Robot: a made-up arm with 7 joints. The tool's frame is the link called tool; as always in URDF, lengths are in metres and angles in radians. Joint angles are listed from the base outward. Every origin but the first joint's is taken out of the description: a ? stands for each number. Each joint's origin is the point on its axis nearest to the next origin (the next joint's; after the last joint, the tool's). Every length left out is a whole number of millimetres.
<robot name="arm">
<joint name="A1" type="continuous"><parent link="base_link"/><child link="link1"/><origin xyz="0.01 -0.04 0.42" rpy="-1.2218 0 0"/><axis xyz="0 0 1"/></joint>
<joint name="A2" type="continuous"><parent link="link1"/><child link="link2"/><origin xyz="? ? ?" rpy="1.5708 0 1.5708"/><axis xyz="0 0 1"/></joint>
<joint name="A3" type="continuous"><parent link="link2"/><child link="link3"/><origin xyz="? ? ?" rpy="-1.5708 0 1.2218"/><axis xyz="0 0 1"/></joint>
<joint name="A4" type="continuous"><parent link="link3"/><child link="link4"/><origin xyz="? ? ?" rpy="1.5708 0 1.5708"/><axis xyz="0 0 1"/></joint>
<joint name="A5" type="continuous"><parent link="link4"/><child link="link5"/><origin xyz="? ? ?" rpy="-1.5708 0 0"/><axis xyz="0 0 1"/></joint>
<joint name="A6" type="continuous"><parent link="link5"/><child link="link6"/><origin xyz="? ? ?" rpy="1.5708 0 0"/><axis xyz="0 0 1"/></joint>
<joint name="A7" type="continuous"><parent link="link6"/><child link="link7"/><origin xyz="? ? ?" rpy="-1.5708 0 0"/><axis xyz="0 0 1"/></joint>
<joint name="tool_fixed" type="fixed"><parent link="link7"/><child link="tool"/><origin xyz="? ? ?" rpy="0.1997 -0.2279 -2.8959"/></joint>
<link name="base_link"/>
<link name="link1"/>
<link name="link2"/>
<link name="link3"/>
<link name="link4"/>
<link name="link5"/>
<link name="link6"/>
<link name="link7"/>
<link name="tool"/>
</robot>
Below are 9 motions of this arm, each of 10 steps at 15 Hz.
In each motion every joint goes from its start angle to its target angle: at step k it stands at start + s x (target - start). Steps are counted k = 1, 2, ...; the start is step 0. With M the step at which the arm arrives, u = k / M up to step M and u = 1 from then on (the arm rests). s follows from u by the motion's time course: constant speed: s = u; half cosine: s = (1 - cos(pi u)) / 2; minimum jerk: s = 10 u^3 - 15 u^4 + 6 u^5.
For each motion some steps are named. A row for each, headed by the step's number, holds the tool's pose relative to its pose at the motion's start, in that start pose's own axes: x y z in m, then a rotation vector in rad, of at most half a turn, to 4 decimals.
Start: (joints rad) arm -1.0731 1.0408 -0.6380 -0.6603 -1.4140 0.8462 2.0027
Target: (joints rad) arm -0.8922 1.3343 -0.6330 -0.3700 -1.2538 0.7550 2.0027
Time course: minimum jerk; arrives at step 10
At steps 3, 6, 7, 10:
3: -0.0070 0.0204 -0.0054 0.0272 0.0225 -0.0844
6: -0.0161 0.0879 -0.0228 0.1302 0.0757 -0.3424
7: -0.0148 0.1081 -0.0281 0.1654 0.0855 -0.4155
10: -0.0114 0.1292 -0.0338 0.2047 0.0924 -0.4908

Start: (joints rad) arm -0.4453 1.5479 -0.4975 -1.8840 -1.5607 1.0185 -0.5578
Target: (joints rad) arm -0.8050 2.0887 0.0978 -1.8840 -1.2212 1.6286 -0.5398
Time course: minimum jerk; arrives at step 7
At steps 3, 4, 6, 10:
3: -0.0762 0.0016 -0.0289 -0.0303 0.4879 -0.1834
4: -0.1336 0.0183 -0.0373 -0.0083 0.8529 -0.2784
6: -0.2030 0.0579 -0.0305 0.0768 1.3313 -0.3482
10: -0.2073 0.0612 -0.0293 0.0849 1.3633 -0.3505

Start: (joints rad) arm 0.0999 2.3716 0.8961 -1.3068 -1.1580 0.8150 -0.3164
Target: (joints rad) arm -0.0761 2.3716 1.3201 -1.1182 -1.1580 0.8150 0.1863
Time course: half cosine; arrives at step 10
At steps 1, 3, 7, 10:
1: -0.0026 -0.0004 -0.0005 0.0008 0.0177 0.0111
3: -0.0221 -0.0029 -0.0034 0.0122 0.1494 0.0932
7: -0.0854 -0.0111 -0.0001 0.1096 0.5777 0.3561
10: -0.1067 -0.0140 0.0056 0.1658 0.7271 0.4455

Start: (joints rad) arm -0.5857 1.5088 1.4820 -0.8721 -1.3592 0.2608 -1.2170
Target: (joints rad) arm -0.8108 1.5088 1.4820 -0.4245 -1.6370 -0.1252 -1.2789
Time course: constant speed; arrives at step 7
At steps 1, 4, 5, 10:
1: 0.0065 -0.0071 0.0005 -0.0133 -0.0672 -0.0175
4: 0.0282 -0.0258 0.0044 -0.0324 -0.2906 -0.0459
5: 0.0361 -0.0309 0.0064 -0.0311 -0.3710 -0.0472
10: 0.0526 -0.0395 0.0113 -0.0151 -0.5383 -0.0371

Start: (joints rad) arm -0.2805 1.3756 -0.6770 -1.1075 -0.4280 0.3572 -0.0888
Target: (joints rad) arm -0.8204 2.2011 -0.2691 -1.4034 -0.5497 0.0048 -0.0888
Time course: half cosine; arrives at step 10
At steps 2, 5, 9, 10:
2: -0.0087 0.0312 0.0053 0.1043 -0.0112 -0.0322
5: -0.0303 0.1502 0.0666 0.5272 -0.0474 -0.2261
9: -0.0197 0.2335 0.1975 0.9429 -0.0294 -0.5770
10: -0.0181 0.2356 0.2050 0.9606 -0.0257 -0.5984

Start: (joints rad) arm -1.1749 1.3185 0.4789 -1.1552 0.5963 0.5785 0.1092
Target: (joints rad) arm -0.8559 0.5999 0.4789 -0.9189 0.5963 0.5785 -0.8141
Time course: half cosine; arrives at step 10
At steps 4, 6, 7, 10:
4: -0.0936 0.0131 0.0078 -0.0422 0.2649 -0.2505
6: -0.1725 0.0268 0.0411 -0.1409 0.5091 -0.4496
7: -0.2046 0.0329 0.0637 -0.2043 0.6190 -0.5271
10: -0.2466 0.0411 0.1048 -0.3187 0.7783 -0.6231

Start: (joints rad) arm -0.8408 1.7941 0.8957 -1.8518 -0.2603 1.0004 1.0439
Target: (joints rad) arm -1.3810 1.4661 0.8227 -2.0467 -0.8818 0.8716 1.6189
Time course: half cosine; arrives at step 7
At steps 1, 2, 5, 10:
1: 0.0015 0.0039 0.0009 0.0181 -0.0255 0.0381
2: 0.0052 0.0146 0.0041 0.0659 -0.0974 0.1445
5: 0.0122 0.0533 0.0273 0.2341 -0.4336 0.6068
10: 0.0117 0.0615 0.0362 0.2709 -0.5399 0.7383

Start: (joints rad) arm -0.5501 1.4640 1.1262 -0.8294 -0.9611 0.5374 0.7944
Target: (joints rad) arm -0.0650 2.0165 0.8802 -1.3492 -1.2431 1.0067 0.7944
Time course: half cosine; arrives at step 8
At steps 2, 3, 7, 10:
2: 0.0365 -0.0024 -0.0077 0.0296 -0.1720 -0.0553
3: 0.0770 -0.0087 -0.0081 0.0591 -0.3645 -0.0994
7: 0.2083 -0.0565 0.0689 0.1022 -1.1231 -0.0604
10: 0.2132 -0.0595 0.0765 0.0991 -1.1642 -0.0464

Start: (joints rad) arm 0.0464 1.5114 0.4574 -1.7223 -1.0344 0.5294 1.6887
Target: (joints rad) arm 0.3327 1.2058 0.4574 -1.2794 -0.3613 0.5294 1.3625
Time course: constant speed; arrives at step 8
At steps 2, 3, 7, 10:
2: -0.0283 0.0192 0.0129 0.1367 0.2306 -0.0496
3: -0.0413 0.0298 0.0218 0.2066 0.3436 -0.0768
7: -0.0809 0.0773 0.0727 0.5006 0.7725 -0.1970
10: -0.0867 0.0900 0.0886 0.5789 0.8722 -0.2290

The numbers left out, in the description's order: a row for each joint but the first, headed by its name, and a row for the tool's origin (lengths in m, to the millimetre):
A2: -0.003 -0.001 0
A3: 0.2 -0.044 0
A4: 0.037 0.007 0
A5: 0.004 -0.146 0
A6: 0.024 -0.013 0
A7: -0.016 0.008 0
tool: 0.002 0.01 0

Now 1 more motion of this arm.
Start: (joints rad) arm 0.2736 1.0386 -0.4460 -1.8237 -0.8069 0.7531 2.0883
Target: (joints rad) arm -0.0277 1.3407 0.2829 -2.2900 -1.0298 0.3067 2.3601
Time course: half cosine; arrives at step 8
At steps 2, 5, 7, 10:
2: 0.0285 -0.0158 -0.0008 -0.1436 -0.0884 0.0926
5: 0.1221 -0.0560 0.0378 -0.7509 -0.4122 0.2799
7: 0.1532 -0.0623 0.0741 -1.0669 -0.5746 0.2661
10: 0.1565 -0.0624 0.0796 -1.1105 -0.5978 0.2579

